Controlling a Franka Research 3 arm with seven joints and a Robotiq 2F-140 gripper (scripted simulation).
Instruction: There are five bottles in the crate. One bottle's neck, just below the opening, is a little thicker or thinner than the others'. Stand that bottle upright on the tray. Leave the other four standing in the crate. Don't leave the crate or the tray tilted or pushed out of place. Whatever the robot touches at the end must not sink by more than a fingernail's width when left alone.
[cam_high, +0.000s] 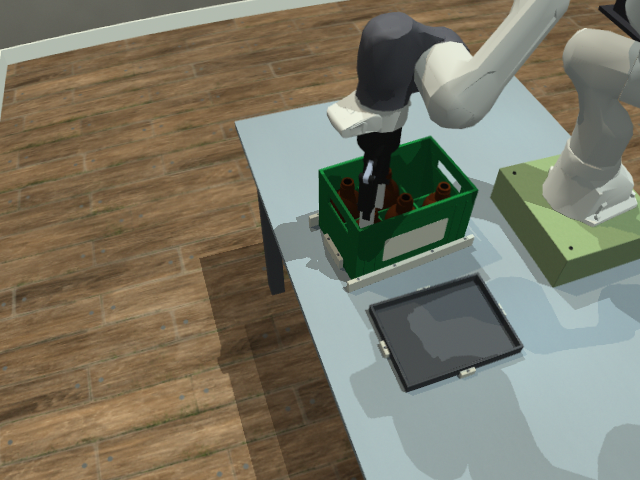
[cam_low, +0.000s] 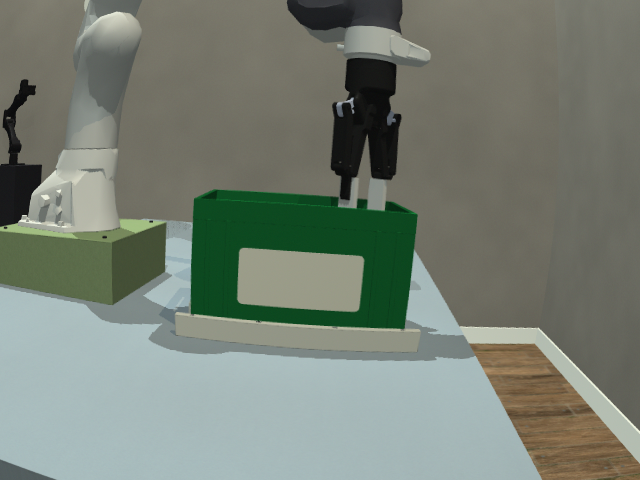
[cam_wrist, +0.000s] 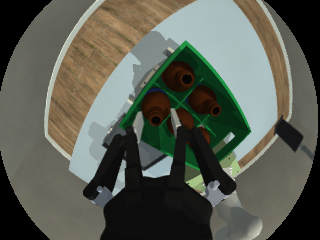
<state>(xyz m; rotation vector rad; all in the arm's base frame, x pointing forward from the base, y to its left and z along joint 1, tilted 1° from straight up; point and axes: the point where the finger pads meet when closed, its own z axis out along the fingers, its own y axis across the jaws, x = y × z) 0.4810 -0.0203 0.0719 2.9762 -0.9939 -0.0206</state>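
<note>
Right now the green crate is 90 mm below my hand, 80 mm behind it and 60 mm to the right of it. Also, from my hand: dark tray: 210 mm to the left, 160 mm below, 90 mm behind; then bottle: 100 mm to the right, 90 mm below, 60 mm behind.
</note>
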